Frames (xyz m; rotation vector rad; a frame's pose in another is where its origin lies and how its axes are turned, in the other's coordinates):
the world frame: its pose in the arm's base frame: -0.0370 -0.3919 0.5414 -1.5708 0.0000 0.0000
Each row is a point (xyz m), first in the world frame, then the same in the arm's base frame.
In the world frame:
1: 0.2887 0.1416 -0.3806
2: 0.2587 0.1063 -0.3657
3: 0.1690 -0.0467 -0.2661
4: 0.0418 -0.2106 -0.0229
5: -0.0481 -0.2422 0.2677
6: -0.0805 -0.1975 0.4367
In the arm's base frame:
1: 0.2517 -0.7725 0.3998
2: 0.2217 -0.7576 0.4351
3: 0.1320 -0.6580 0.5881
4: 0.0048 -0.4148 0.7520
5: -0.0851 -0.1242 0.7836
6: -0.1175 0.0448 0.7389

